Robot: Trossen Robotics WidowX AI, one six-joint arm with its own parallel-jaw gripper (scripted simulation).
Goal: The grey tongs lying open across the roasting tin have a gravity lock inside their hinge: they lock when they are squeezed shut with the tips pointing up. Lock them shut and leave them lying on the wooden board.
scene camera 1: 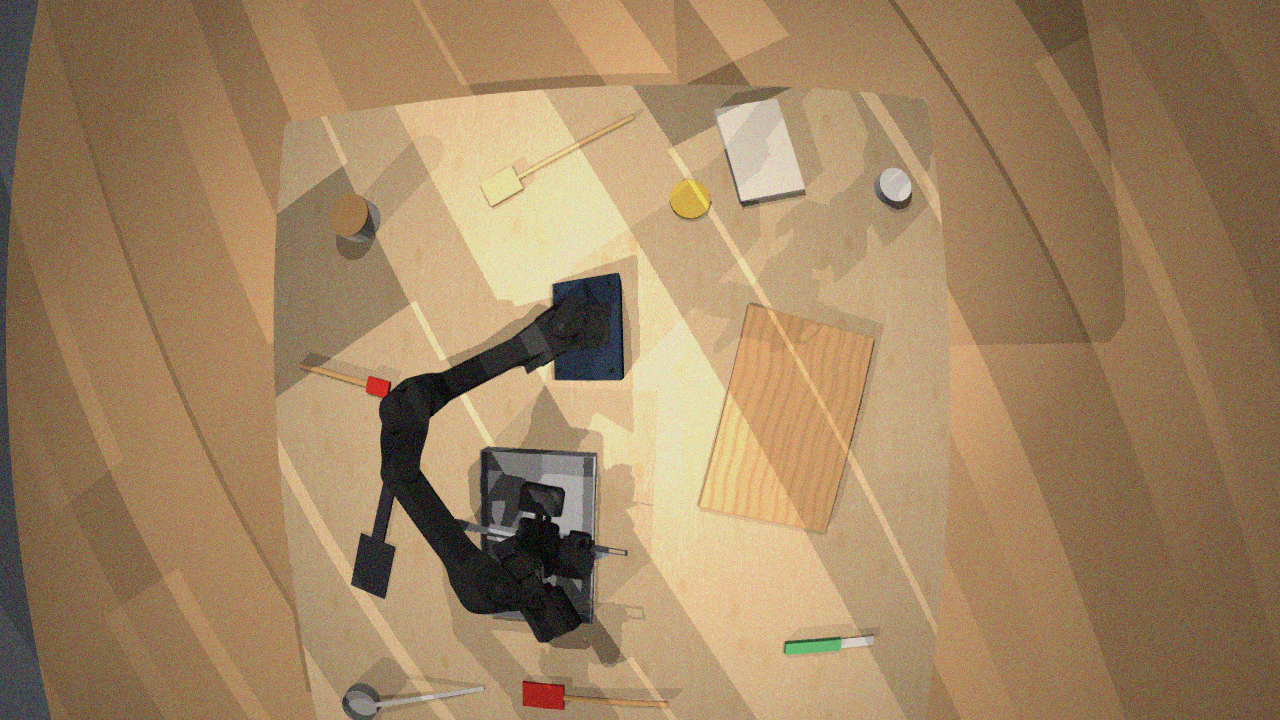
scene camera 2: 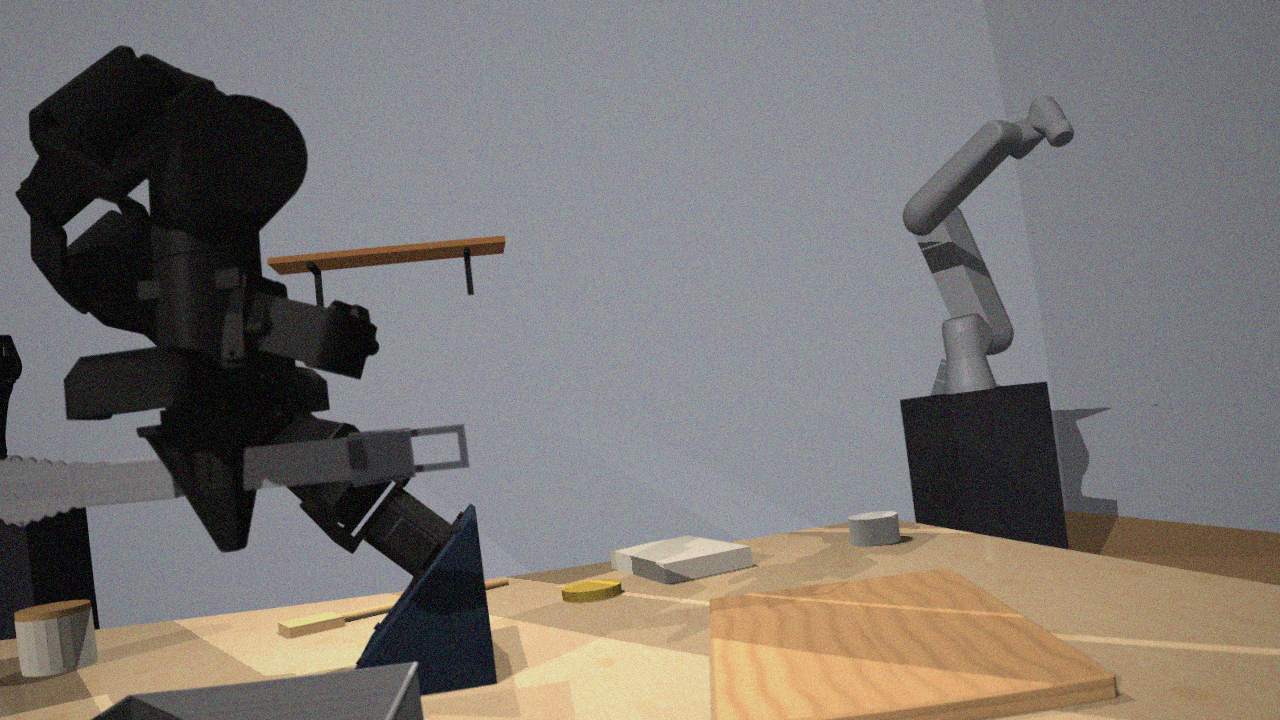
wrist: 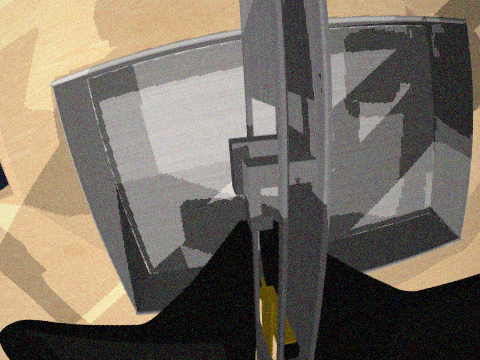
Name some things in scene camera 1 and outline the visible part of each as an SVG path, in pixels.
The gripper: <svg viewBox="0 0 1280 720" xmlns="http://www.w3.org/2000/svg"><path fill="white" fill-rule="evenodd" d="M527 481L520 487L518 509L535 514L534 519L521 518L515 535L520 542L532 541L544 549L548 556L548 570L544 578L548 579L553 574L584 581L589 579L595 559L595 541L591 540L592 535L584 531L571 530L569 536L564 535L562 539L559 535L559 525L551 521L551 517L562 516L565 491L562 488L553 487L548 484Z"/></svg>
A white block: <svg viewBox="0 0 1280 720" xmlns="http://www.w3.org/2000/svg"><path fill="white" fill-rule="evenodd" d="M777 99L714 109L713 116L720 133L739 204L790 195L797 192L801 193L805 189L792 142L789 139Z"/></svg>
A green-handled knife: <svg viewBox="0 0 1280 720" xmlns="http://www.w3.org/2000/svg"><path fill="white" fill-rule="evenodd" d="M874 636L848 639L835 637L785 641L784 653L785 655L841 651L841 648L873 645Z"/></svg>
